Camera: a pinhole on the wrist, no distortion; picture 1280 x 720 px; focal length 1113.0 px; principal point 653.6 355.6 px. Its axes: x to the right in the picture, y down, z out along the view. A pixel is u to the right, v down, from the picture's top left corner.
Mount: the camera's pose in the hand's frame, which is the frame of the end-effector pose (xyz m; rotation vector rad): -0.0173 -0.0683 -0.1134 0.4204 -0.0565 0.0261
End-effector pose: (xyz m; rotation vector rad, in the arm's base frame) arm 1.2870 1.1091 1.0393 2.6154 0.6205 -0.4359
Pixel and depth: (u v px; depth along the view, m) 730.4 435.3 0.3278
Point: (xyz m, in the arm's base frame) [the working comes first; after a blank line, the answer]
In the camera's frame: 0.0226 0.0235 0.3278

1.1500 1.1616 0.8163
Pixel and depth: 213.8 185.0 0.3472
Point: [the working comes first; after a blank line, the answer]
In the camera's frame: -0.1372 -0.0532 0.3472

0.9817 1.1817 0.8716
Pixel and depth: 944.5 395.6 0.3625
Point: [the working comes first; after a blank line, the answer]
In the camera's frame: 0.0947 0.0130 0.3625

1.1928 1.1905 0.7543
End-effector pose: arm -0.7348 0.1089 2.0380 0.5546 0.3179 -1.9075
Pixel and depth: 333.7 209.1 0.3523
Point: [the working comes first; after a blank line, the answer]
In the camera's frame: -0.1013 -0.0464 0.3523

-0.9695 0.2310 2.2544
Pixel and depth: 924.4 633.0 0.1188
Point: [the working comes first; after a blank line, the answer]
In the camera's frame: 0.0289 0.0296 0.1188

-0.8205 0.1362 2.0399
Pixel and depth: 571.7 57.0 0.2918
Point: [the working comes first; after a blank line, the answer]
In the camera's frame: -0.0215 -0.0783 0.2918

-0.9847 0.1950 2.1569
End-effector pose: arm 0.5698 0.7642 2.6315 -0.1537 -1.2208 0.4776
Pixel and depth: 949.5 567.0 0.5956
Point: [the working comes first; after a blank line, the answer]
In the camera's frame: 0.1583 0.1131 0.5956

0.2032 0.5593 2.9674
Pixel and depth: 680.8 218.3 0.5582
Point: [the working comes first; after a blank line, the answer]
In the camera's frame: 0.0136 -0.0689 0.5582

0.3177 0.3807 2.8651
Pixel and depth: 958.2 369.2 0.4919
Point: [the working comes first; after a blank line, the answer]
In the camera's frame: 0.1346 0.0060 0.4919

0.3439 0.5227 2.9267
